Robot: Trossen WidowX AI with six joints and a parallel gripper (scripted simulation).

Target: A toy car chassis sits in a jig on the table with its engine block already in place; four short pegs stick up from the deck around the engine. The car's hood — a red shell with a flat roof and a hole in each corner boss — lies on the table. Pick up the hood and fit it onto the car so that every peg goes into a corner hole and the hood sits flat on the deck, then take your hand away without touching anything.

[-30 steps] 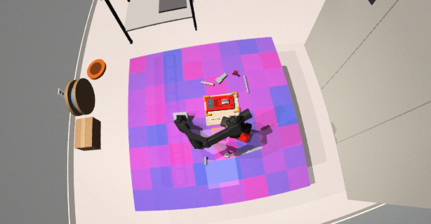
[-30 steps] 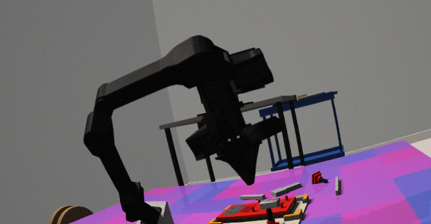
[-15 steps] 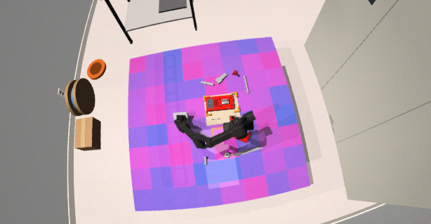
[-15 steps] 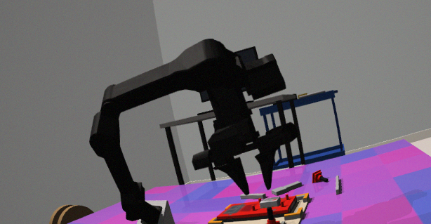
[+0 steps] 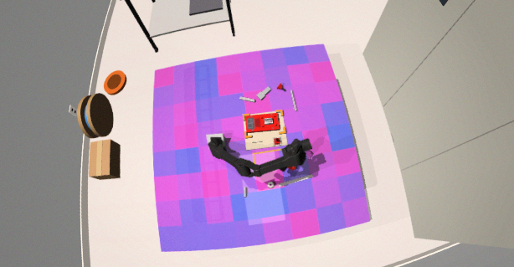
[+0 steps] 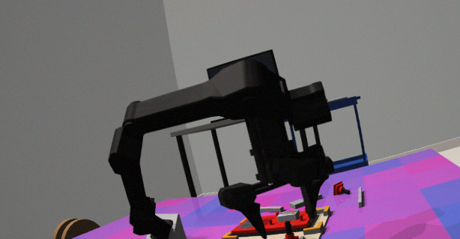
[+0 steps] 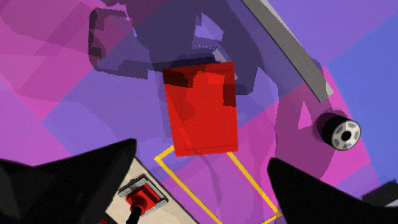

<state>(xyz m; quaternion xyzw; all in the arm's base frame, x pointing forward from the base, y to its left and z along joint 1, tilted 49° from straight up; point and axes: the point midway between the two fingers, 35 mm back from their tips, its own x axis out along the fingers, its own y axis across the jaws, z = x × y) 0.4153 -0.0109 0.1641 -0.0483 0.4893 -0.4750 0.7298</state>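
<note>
My gripper tip is 10 mm short of the red hood and 80 mm above it. The rest, counted from my gripper tip: beige jig plate: 120 mm behind, 220 mm to the left, 80 mm below; then wheel: 110 mm behind, 140 mm to the right, 90 mm below.
</note>
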